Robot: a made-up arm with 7 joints. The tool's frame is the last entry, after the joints. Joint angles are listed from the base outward. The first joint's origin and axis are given. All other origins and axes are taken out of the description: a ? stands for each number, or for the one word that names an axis. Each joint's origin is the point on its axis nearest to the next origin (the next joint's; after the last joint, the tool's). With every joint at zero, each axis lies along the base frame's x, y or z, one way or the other. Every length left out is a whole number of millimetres.
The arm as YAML. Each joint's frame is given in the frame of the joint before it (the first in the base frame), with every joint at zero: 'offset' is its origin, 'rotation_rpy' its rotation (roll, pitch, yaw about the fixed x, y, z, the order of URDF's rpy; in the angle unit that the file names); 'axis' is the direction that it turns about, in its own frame. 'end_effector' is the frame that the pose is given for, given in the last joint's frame.
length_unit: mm
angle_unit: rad
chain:
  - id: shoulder
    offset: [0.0, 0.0, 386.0]
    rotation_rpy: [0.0, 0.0, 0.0]
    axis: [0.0, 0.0, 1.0]
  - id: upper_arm
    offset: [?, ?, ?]
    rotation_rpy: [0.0, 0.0, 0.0]
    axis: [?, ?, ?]
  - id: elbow
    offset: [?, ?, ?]
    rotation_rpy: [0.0, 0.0, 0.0]
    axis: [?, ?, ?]
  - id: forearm
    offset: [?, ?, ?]
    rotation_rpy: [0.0, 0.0, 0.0]
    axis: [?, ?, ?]
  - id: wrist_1
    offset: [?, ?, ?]
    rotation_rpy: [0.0, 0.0, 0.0]
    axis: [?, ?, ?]
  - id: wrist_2
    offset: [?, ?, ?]
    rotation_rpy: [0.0, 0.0, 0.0]
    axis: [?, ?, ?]
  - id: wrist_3
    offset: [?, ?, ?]
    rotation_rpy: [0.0, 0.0, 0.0]
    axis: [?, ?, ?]
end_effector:
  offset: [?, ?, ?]
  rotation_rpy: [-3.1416, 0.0, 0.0]
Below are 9 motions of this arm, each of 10 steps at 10 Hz.
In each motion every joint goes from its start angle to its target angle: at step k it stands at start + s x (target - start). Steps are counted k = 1, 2, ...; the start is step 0. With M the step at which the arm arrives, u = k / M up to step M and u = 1 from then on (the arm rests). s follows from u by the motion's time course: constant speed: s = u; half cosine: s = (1 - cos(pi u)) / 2; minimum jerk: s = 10 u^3 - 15 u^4 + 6 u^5.
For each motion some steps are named. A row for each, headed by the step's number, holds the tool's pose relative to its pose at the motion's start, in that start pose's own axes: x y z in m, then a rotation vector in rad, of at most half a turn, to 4 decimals.
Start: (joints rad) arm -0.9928 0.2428 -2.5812 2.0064 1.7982 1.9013 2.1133
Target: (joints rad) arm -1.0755 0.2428 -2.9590 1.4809 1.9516 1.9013 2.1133
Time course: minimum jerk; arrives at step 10
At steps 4, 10:
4: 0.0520 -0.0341 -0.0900 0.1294 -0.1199 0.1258
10: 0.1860 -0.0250 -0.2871 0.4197 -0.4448 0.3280

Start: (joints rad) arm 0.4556 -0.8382 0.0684 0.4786 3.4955 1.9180 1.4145
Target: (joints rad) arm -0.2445 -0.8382 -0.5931 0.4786 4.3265 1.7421 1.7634
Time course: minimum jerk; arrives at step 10
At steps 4, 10:
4: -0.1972 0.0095 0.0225 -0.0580 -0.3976 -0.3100
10: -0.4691 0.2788 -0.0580 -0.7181 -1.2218 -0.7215

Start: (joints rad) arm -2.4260 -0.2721 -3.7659 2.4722 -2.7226 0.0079 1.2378
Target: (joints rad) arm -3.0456 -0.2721 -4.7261 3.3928 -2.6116 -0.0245 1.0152
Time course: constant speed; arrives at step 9
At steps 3, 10:
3: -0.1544 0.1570 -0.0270 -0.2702 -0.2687 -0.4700
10: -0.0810 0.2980 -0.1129 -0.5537 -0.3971 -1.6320

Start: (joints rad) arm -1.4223 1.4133 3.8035 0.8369 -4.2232 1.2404 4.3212
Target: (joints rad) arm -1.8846 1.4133 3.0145 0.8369 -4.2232 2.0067 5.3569
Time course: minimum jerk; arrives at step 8
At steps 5, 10:
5: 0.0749 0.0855 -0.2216 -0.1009 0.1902 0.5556
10: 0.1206 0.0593 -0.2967 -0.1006 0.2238 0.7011

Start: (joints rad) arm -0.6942 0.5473 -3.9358 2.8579 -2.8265 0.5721 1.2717
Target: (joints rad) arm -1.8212 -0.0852 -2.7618 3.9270 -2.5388 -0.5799 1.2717
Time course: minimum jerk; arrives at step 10
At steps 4, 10:
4: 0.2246 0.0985 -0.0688 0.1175 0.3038 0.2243
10: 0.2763 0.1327 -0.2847 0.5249 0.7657 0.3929

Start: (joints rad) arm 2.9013 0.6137 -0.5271 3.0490 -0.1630 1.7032 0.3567
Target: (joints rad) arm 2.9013 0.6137 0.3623 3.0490 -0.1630 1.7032 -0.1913
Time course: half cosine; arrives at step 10
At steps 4, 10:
4: -0.0178 -0.0445 -0.0084 0.2913 -0.0733 -0.2561
10: -0.0538 -0.1105 -0.0602 0.8837 -0.0596 -0.7098

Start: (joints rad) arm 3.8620 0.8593 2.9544 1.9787 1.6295 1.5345 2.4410
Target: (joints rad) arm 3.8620 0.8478 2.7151 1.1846 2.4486 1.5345 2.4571
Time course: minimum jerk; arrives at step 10
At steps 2, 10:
2: 0.0069 -0.0179 -0.0082 -0.0202 -0.0387 0.0479
10: 0.2157 -0.2423 -0.2090 -0.1891 -0.9326 0.6623

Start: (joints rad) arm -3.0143 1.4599 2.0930 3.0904 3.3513 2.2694 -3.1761
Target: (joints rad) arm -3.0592 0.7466 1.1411 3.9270 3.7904 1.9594 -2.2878
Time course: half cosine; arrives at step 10
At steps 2, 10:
2: 0.0105 -0.0571 0.0049 -0.0063 0.0073 0.1722
10: 0.4486 -0.5519 0.1728 -0.4721 0.1605 2.0604

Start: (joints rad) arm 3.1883 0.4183 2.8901 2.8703 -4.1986 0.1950 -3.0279
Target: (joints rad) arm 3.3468 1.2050 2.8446 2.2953 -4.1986 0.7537 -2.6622
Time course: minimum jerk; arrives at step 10
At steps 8, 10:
8: 0.0589 0.3578 -0.1253 -0.1819 0.4741 0.4218
10: 0.0597 0.3765 -0.1410 -0.1907 0.5056 0.4450

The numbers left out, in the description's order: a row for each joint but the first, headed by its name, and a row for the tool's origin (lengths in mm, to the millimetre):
upper_arm: xyz 0.0 0.0 0.0, axis 0.0 1.0 0.0
elbow: xyz 0.0 0.0 348.0, axis 0.0 0.0 1.0
forearm: xyz 67.0 0.0 0.0, axis 0.0 -1.0 0.0
wrist_1: xyz 91.0 0.0 -401.0, axis 0.0 0.0 -1.0
wrist_2: xyz 0.0 0.0 0.0, axis 0.0 1.0 0.0
wrist_3: xyz 99.0 0.0 -127.0, axis 0.0 0.0 -1.0
tool: xyz 0.0 0.0 0.0

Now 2 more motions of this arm.
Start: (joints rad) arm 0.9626 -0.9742 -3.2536 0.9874 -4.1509 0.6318 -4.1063
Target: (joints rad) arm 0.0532 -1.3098 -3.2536 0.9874 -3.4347 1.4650 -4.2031
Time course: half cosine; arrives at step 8
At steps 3, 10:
3: -0.0657 -0.0766 -0.0122 -0.2905 -0.1214 0.3979
10: -0.1656 -0.2931 -0.0854 -0.9386 -0.8003 1.0220

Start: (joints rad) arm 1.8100 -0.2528 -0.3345 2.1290 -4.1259 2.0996 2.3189
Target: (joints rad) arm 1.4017 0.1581 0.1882 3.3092 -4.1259 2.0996 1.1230
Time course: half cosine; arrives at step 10
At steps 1, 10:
1: -0.0029 0.0001 0.0076 -0.0054 0.0176 -0.0396
10: 0.0020 0.1424 0.1803 -0.5221 0.3472 -1.7171

